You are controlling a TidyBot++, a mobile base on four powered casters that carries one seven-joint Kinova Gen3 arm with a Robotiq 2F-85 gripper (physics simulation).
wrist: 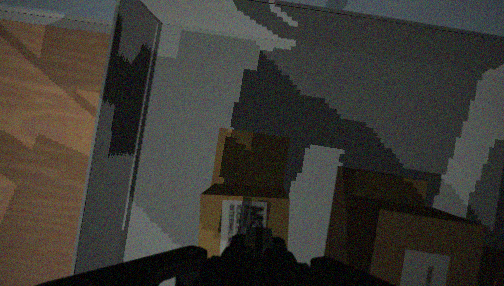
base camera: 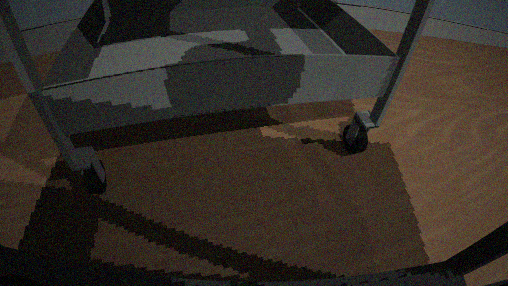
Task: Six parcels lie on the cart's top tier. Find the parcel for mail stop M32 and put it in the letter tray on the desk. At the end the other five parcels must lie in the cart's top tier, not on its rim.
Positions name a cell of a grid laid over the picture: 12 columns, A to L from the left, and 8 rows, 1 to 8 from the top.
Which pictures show my gripper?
The wrist view only.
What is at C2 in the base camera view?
A cart.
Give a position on a cart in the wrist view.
I3
